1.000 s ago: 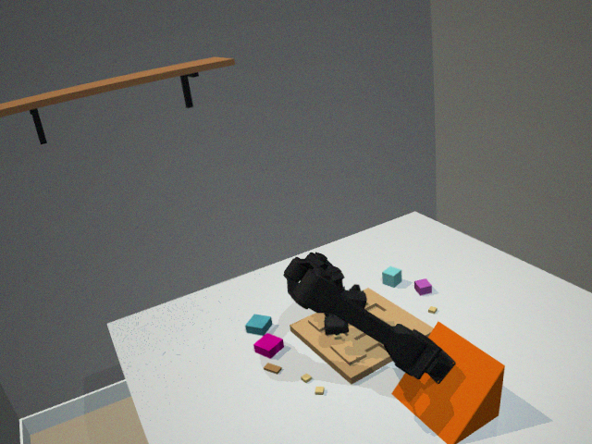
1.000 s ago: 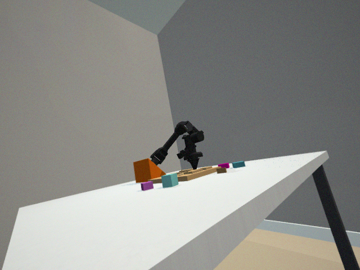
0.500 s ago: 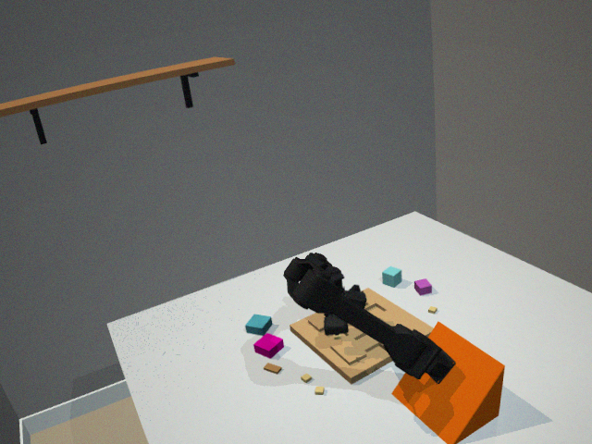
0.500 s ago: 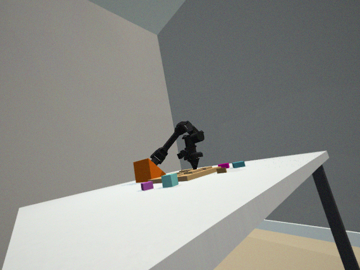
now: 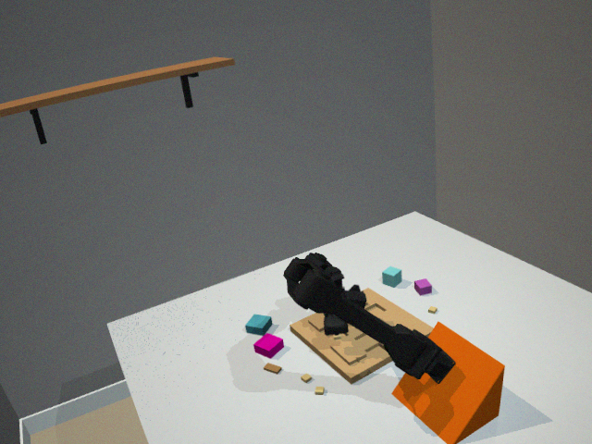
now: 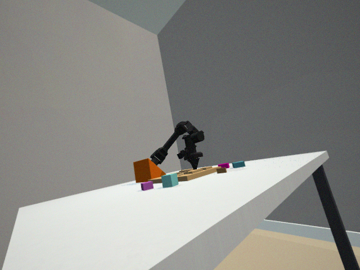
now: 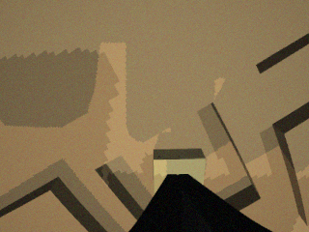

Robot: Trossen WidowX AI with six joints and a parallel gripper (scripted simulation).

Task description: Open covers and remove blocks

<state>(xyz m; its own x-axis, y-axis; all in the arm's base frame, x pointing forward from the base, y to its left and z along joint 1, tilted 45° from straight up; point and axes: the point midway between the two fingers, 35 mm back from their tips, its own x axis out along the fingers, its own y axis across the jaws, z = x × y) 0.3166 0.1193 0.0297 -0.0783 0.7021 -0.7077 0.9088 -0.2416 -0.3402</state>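
The tan puzzle board lies 50 mm to the right of my gripper tip and 10 mm behind it. Also, from my gripper tip: flat brown piece: 200 mm to the left, 20 mm below, 20 mm behind; teal block: 180 mm ahead, 170 mm to the left, 10 mm below; magenta block: 180 mm to the left, 70 mm ahead, 10 mm below.
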